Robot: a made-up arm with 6 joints. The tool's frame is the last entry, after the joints. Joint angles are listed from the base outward. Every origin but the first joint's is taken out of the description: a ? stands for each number. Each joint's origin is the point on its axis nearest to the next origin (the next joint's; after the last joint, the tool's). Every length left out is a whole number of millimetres.
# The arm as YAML. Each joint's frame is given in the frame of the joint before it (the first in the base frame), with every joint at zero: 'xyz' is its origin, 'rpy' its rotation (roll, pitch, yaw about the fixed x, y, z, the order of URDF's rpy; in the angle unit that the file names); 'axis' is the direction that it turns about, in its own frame. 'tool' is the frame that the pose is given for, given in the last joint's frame.
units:
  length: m
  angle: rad
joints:
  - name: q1
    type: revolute
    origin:
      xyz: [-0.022, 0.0, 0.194]
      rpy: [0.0, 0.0, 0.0]
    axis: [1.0, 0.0, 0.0]
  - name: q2
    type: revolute
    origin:
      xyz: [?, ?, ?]
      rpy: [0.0, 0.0, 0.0]
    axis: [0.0, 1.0, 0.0]
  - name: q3
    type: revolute
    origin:
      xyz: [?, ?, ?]
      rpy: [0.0, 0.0, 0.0]
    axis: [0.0, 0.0, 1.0]
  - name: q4
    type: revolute
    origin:
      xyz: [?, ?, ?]
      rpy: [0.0, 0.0, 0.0]
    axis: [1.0, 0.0, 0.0]
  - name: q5
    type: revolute
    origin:
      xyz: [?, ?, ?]
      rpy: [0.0, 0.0, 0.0]
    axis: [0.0, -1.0, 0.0]
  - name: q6
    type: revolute
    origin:
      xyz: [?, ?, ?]
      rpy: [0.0, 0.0, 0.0]
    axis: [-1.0, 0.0, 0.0]
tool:
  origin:
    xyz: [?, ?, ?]
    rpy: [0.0, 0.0, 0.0]
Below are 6 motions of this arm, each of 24 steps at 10 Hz.
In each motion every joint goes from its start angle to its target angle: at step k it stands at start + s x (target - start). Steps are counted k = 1, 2, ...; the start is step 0. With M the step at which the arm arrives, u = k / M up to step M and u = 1 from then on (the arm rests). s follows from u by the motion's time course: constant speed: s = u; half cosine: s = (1 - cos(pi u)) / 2; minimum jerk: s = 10 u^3 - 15 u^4 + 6 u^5.
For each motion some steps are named. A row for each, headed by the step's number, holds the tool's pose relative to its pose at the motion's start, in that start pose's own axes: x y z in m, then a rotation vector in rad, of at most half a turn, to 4 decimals.
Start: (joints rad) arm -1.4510 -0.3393 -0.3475 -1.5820 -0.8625 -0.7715
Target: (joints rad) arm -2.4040 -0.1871 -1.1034 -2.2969 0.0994 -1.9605
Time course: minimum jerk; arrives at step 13
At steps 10, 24:
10: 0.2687 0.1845 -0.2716 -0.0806 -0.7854 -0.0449
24: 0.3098 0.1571 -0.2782 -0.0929 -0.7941 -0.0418

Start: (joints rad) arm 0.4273 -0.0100 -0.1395 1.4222 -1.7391 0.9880
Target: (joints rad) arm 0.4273 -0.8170 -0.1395 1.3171 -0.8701 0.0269
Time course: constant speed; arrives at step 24
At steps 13, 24:
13: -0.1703 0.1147 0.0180 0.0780 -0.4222 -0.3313
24: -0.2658 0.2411 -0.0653 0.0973 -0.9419 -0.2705

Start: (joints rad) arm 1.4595 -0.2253 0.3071 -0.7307 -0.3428 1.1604
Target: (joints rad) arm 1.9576 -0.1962 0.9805 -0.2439 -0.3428 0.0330
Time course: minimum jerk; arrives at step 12
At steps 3, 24:
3: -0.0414 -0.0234 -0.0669 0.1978 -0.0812 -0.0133
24: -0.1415 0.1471 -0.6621 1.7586 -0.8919 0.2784

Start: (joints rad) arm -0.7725 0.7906 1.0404 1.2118 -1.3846 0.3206
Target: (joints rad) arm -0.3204 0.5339 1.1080 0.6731 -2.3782 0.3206
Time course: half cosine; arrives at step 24
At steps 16, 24:
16: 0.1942 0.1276 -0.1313 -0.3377 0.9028 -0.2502
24: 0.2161 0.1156 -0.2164 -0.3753 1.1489 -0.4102

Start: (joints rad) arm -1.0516 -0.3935 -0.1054 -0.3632 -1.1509 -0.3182
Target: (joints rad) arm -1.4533 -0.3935 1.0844 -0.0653 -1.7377 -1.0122
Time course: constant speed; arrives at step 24
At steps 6, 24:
6: -0.0251 0.0667 -0.0860 -0.1334 0.0737 0.0663
24: -0.0432 0.1237 -0.3352 -0.6583 0.3351 -0.1810

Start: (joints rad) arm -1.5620 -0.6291 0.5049 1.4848 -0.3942 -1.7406
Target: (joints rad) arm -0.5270 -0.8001 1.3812 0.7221 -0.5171 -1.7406
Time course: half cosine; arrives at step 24
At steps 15, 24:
15: -0.1138 -0.1109 -0.0212 -0.4057 0.3391 -0.1064
24: -0.1981 -0.2223 -0.0193 -0.6697 0.4604 -0.0087

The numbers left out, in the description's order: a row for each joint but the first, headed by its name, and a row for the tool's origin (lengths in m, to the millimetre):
q2: 0.0 -0.218 0.091
q3: -0.009 0.0 0.025
q4: 0.045 0.098 0.0
q5: 0.0 0.037 0.344
q6: 0.064 0.0 0.199
tool: 0.0 -0.1 0.089

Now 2 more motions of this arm.
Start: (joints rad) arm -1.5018 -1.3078 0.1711 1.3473 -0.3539 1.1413
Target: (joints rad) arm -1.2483 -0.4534 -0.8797 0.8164 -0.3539 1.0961
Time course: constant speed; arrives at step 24
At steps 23, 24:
23: -0.1514 0.0782 0.1099 -0.0189 1.0088 -1.1801
24: -0.1403 0.0760 0.1115 -0.0256 1.0704 -1.2162

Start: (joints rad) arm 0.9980 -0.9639 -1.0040 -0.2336 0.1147 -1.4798
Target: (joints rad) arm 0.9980 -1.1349 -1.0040 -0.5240 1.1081 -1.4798
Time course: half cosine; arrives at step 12
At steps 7, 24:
7: -0.1017 0.0346 -0.0356 -0.0931 -0.0401 0.6787
24: -0.1598 0.0261 -0.0579 -0.1459 -0.0393 1.0777

